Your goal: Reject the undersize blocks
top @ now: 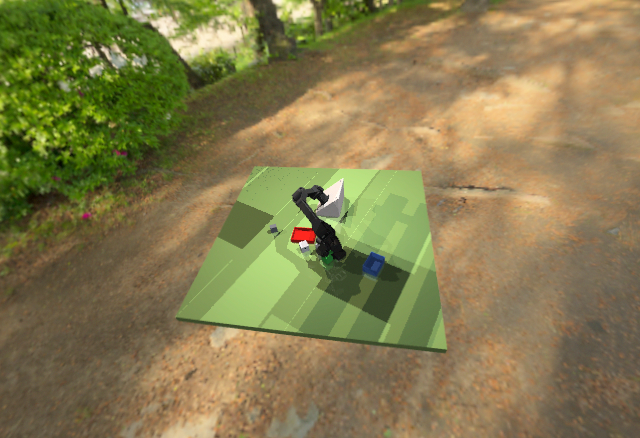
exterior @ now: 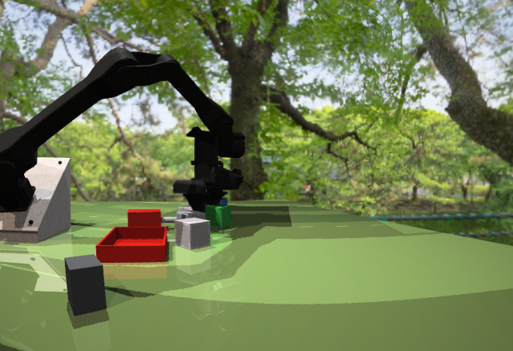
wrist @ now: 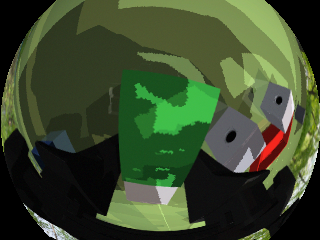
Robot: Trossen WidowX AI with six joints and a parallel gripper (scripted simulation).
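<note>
Right now my gripper tip is 10 mm past the green GO gauge, 10 mm to the right of it and 20 mm below it. From my gripper tip the other things lie so: blue tray: 40 mm ahead, 240 mm to the left; then red reject tray: 150 mm behind, 180 mm to the right; then red block: 120 mm behind, 20 mm to the right, 10 mm above.
</note>
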